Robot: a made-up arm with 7 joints.
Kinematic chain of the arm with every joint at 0, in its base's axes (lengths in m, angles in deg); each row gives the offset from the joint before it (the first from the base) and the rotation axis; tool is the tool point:
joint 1: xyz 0 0 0.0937 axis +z
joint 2: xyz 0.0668 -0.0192 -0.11 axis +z
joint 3: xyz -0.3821 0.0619 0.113 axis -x
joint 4: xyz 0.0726 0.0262 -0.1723 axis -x
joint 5: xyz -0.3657 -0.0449 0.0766 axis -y
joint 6: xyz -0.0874 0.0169 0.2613 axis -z
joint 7: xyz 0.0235 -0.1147 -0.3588 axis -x
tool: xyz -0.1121 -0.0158 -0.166
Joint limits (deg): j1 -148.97..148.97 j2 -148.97..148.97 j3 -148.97..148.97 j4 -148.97..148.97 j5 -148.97..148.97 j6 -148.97..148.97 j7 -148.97..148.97
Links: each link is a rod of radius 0.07 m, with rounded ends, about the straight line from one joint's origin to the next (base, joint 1, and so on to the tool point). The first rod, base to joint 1, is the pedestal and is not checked.
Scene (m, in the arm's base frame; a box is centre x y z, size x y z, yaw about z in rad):
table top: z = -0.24
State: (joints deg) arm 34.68 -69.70 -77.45 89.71 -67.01 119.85 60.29
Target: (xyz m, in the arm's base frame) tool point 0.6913 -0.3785 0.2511
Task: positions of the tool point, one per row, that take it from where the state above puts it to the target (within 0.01 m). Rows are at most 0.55 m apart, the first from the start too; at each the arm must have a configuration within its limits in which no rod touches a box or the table.
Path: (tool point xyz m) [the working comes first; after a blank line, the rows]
Joints at the target: -32.02 -126.88 -57.92 93.31 -136.63 104.38 91.18
Straight joint move there: clear.

1: 0.0646 1.0087 0.3486
2: 0.5224 0.8176 0.3666
3: 0.8097 0.4344 0.3550
4: 0.8579 -0.0107 0.3149
5: 0.6914 -0.3785 0.2511

